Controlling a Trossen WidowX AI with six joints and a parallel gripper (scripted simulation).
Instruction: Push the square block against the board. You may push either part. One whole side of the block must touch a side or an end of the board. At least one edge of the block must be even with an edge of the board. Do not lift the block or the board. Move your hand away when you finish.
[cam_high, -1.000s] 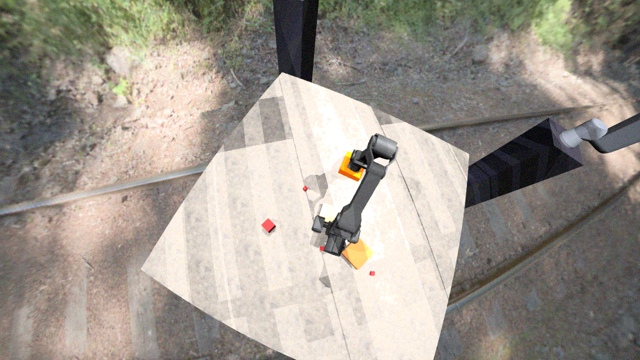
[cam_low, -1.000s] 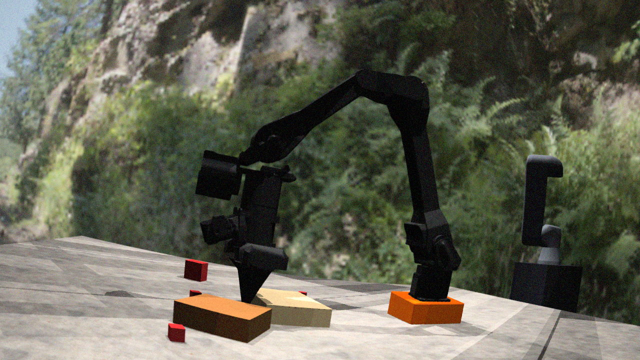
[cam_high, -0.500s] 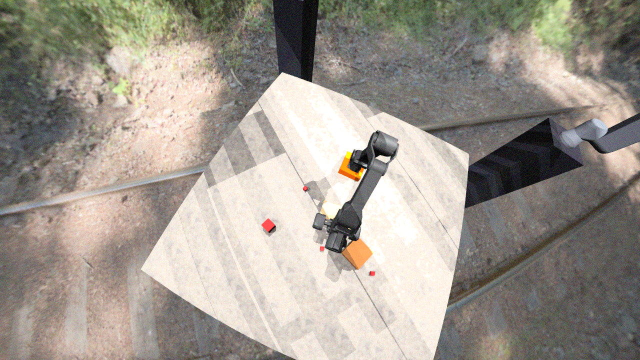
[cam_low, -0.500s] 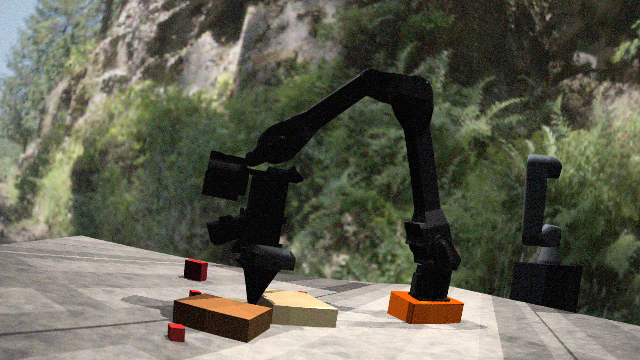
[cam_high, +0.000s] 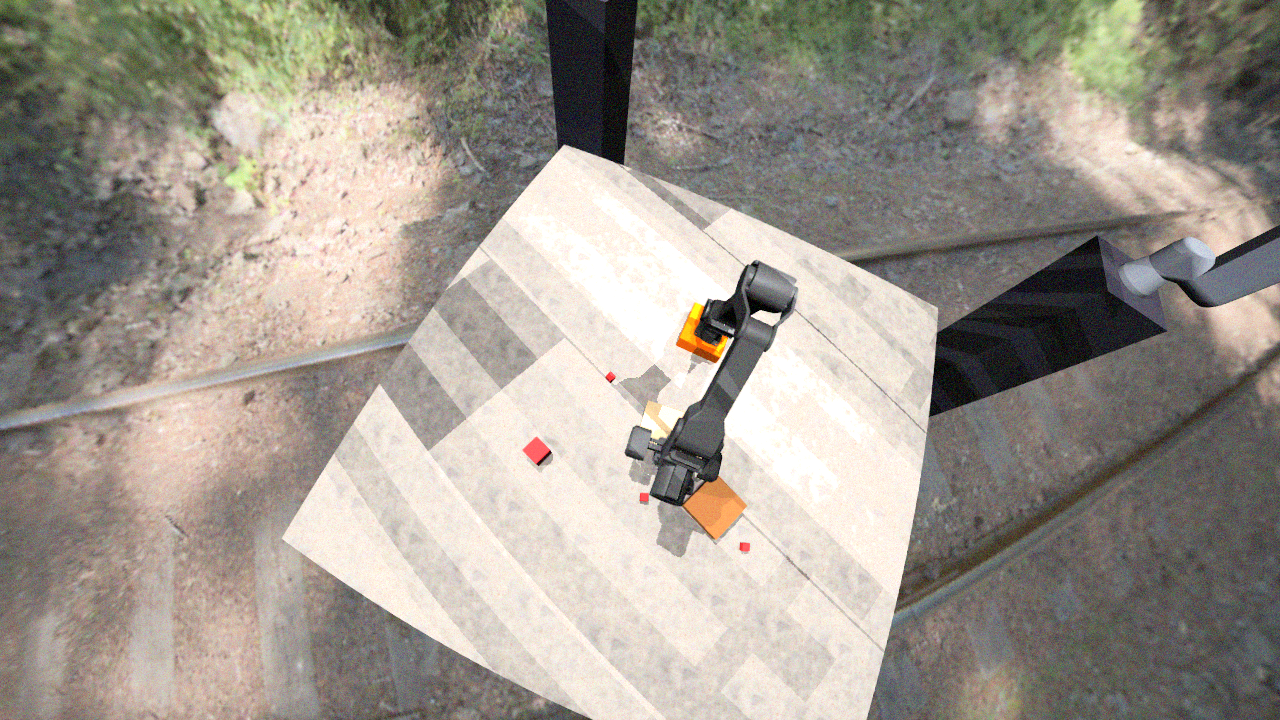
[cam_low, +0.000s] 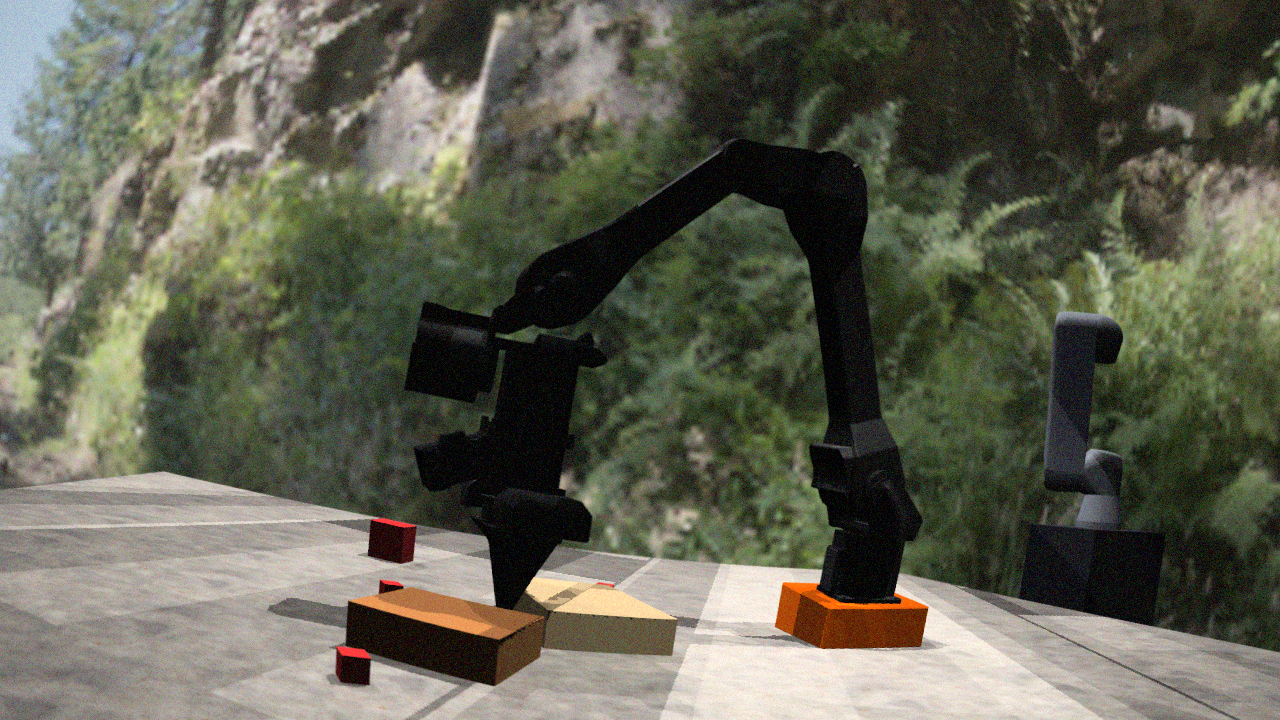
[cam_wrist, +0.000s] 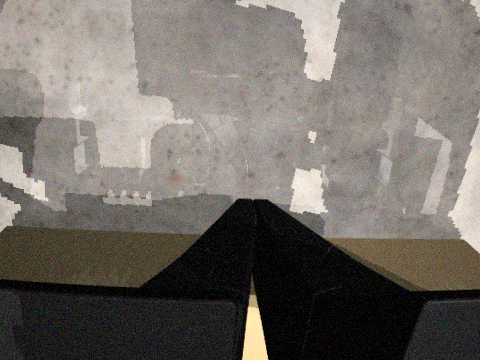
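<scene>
Right now the board is 60 mm behind my gripper tip and 10 mm to the right of it. Also, from my gripper tip: orange square block 40 mm ahead, 130 mm to the left; red cube 120 mm ahead, 250 mm to the right, 10 mm above.
</scene>
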